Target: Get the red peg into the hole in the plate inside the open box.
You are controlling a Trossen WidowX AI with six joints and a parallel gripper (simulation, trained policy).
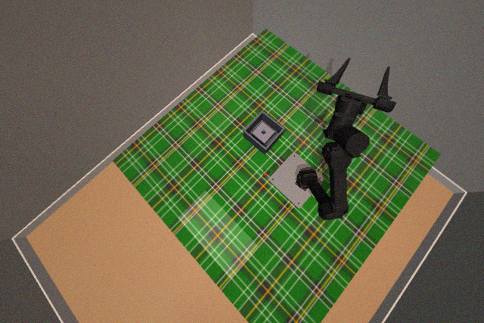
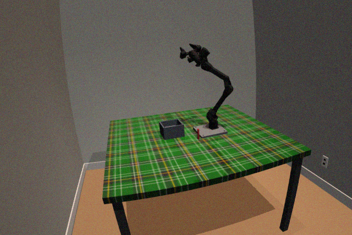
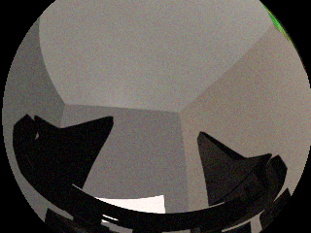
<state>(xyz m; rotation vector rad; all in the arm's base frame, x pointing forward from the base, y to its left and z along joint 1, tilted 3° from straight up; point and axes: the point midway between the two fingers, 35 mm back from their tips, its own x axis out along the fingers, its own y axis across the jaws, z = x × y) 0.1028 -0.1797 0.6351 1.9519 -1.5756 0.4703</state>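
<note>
Right now my gripper tip is 5 cm short of the red peg, 28 cm to the right of it and 64 cm above it. From my gripper tip the other things lie so: dark grey box: 20 cm ahead, 10 cm to the left, 65 cm below; then light plate: 20 cm ahead, 10 cm to the left, 63 cm below.
</note>
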